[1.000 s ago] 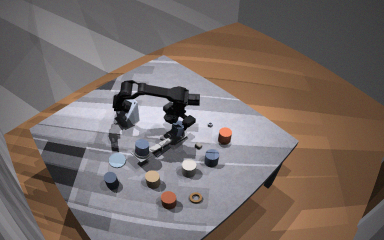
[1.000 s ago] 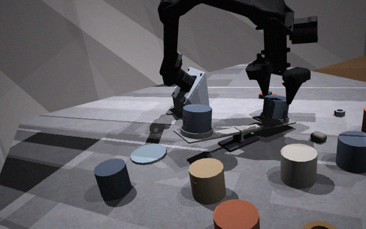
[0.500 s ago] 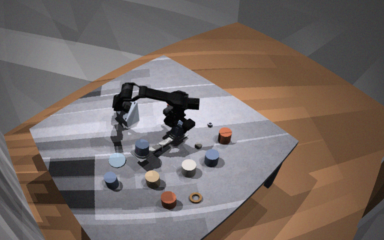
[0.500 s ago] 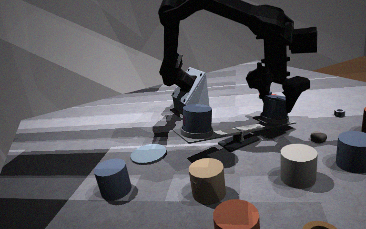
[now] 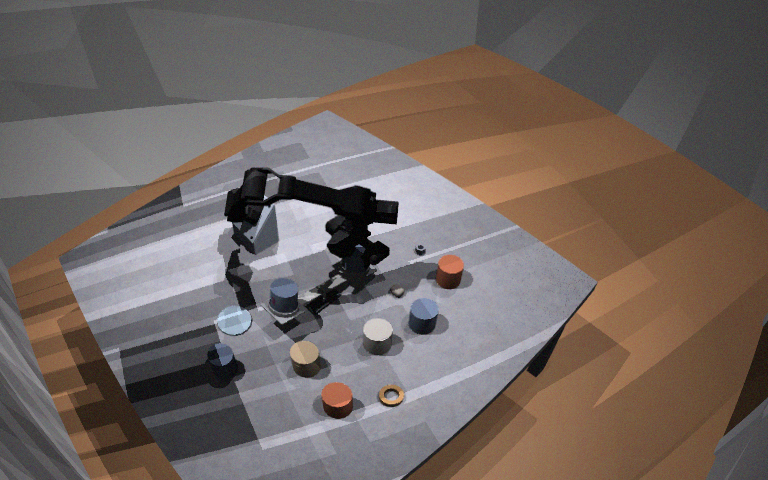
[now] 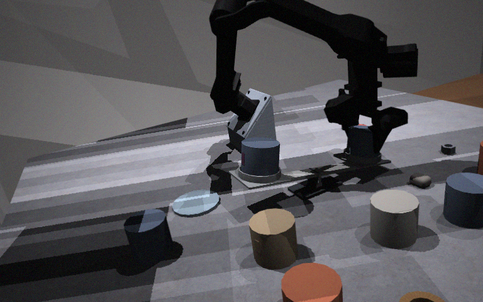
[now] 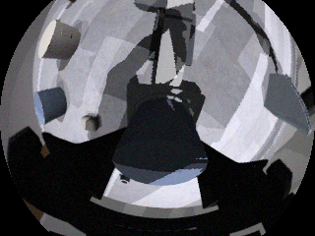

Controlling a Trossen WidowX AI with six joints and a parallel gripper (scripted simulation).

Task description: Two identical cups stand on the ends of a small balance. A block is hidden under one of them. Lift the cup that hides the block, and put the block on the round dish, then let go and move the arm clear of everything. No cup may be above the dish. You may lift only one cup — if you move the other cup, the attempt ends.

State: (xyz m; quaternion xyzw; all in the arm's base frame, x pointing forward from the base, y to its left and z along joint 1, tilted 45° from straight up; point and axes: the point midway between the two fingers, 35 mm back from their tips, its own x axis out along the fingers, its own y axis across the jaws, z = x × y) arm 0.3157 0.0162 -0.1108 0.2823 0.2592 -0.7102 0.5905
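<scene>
My gripper tip is 18 cm past the red toy car, 17 cm to the right of it and 3 cm above it. The rest, counted from my gripper tip: dark lump 13 cm ahead, 1 cm to the left, 4 cm below; small nut 9 cm ahead, 18 cm to the left, 4 cm below; grey block 1 cm below.
</scene>
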